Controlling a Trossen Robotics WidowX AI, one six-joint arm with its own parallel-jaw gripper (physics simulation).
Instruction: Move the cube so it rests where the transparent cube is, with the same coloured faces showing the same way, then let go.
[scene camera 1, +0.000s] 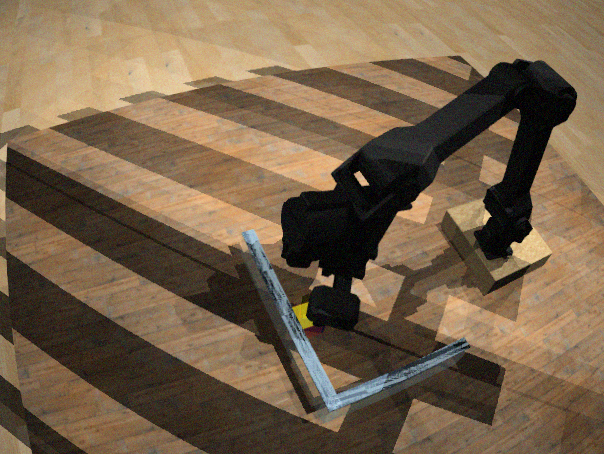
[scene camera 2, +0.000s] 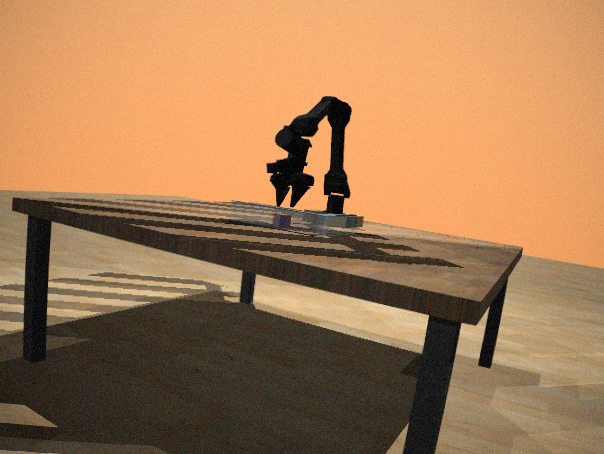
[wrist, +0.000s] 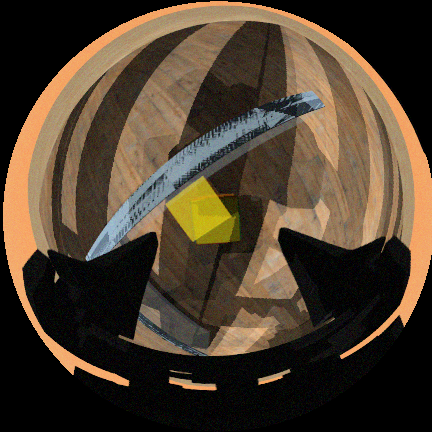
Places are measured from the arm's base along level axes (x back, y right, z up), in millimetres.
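Where they show: gripper, between the fingertips: (scene camera 2: 284, 206) (wrist: 218, 236); arm's base, origin of its link: (scene camera 1: 493, 243) (scene camera 2: 334, 213).
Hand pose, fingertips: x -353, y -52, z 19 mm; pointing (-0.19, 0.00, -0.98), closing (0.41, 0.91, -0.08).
Each offset is from my fingertips to the top centre of the thing. Level surfaces: height alone.
The solid cube {dz -21, dx -6, dy -1 mm} (wrist: 231, 234) has a yellow top in the wrist view, with thin orange and green edges. The transparent cube {dz -21, dx -21, dy -10 mm} (wrist: 181, 206), also yellow on top, partly overlaps it there and is turned at an angle to it. In scene camera 1 they show as a yellow patch with magenta below, partly hidden by my gripper; I cannot tell the two apart. In scene camera 2 the magenta and blue sides of the overlapping cubes are small. My gripper (scene camera 2: 285, 205) (wrist: 218, 236) is open and empty, fingers pointing down above the cubes, one fingertip to each side in the wrist view.
A low pale-blue L-shaped wall (scene camera 1: 314, 361) (wrist: 200, 155) stands on the table {dz -61 mm} (scene camera 1: 165, 185) (scene camera 2: 450, 270). Its long arm runs close beside the cubes; its corner lies toward the front in scene camera 1. The arm's base stands on a tan block (scene camera 1: 466, 215). Striped shadows cross the table.
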